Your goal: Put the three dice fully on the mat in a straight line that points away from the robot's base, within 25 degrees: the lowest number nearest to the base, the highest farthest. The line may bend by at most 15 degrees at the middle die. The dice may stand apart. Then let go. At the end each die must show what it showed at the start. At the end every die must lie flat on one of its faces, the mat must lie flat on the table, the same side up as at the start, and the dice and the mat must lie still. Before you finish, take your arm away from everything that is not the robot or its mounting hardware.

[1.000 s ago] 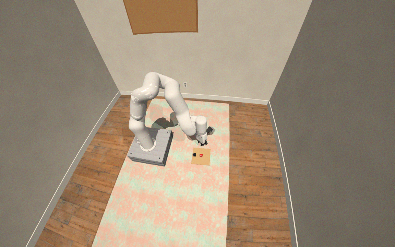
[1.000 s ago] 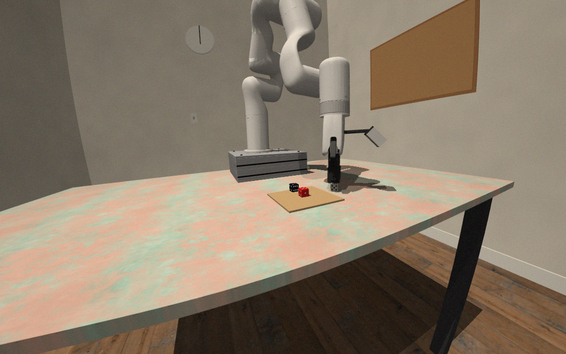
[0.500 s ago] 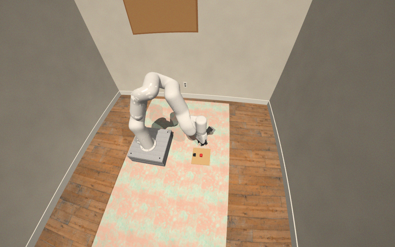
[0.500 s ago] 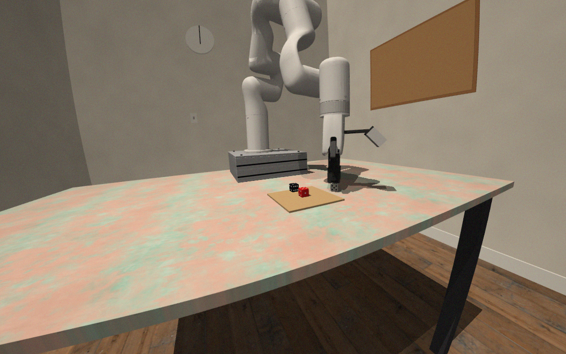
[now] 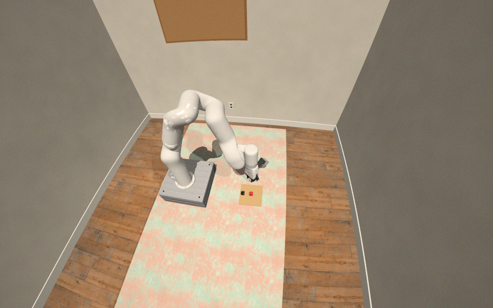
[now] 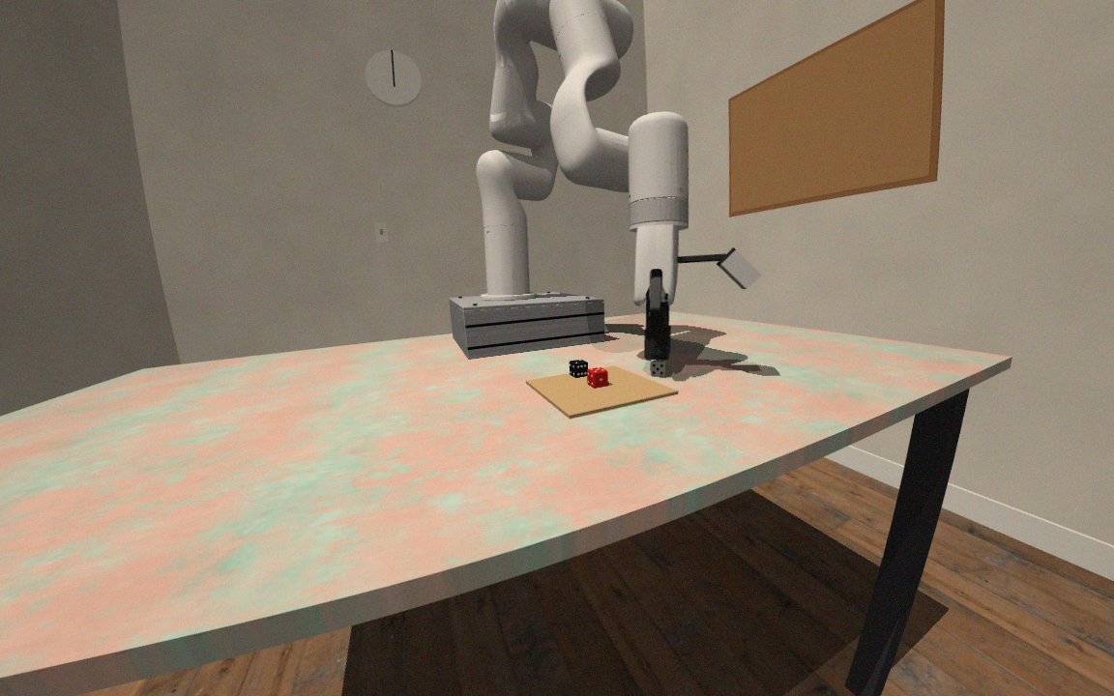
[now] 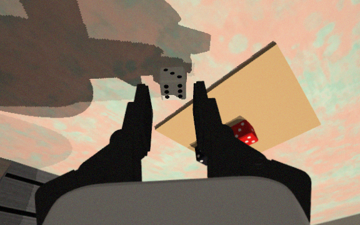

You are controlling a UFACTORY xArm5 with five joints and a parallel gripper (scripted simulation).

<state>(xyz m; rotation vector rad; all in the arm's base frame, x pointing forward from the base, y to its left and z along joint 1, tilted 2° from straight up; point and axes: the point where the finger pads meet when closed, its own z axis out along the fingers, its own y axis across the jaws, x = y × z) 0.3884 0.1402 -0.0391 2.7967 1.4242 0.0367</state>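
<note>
The white die lies 40 mm below my hand. Round my hand: black die (110 mm to the right, 30 mm below, 30 mm behind); red die (100 mm to the right, 30 mm below, 20 mm ahead); tan mat (100 mm to the right, 40 mm below, 20 mm ahead).
</note>
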